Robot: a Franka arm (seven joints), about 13 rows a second.
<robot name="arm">
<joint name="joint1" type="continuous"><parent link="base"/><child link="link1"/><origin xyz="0 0 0.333" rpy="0 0 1.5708"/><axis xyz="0 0 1"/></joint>
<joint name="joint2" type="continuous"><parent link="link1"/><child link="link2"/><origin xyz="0 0 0" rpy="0 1.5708 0"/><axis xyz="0 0 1"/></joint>
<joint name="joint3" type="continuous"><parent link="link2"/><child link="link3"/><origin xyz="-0.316 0 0" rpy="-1.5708 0 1.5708"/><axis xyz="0 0 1"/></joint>
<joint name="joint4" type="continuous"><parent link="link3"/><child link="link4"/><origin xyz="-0.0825 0 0" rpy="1.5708 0 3.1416"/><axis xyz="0 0 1"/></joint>
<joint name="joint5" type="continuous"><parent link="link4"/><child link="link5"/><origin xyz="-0.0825 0.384 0" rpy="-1.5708 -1.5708 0"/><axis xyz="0 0 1"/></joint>
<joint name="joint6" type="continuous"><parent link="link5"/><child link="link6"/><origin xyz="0 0 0" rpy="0 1.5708 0"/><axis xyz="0 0 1"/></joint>
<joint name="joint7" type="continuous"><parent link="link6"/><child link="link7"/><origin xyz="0 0.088 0" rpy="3.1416 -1.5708 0"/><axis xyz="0 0 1"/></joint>
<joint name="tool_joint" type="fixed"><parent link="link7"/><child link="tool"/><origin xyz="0 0 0.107" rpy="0 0 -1.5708"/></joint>
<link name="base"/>
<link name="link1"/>
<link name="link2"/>
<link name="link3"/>
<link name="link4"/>
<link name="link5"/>
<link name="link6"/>
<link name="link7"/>
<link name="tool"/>
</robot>
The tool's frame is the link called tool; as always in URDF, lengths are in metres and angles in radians. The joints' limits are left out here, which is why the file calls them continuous.
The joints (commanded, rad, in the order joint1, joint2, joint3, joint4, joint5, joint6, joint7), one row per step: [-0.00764, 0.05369, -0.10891, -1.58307, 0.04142, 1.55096, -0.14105]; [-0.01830, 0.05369, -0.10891, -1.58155, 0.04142, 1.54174, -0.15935]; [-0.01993, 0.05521, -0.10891, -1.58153, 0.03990, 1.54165, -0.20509]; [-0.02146, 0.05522, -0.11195, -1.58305, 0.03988, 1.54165, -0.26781]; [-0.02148, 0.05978, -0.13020, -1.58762, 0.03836, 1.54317, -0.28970]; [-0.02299, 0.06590, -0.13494, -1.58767, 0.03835, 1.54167, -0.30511]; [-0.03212, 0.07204, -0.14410, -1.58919, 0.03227, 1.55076, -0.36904]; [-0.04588, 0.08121, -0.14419, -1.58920, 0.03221, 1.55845, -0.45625]
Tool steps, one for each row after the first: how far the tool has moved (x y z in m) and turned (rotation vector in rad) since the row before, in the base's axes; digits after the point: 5 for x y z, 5 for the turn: [-0.00163, -0.00585, -0.00001, 0.00250, 0.00679, 0.00789]; [0.00025, -0.00109, -0.00086, 0.00259, -0.00034, 0.04398]; [-0.00040, -0.00252, -0.00070, 0.00566, -0.00136, 0.05783]; [-0.00034, -0.01017, -0.00452, 0.00004, 0.00681, 0.00356]; [0.00083, -0.00343, -0.00356, 0.00163, 0.00694, 0.00912]; [0.00070, -0.01100, -0.00346, -0.00104, -0.00309, 0.04553]; [0.00171, -0.00807, -0.00462, 0.00798, -0.00195, 0.07265]
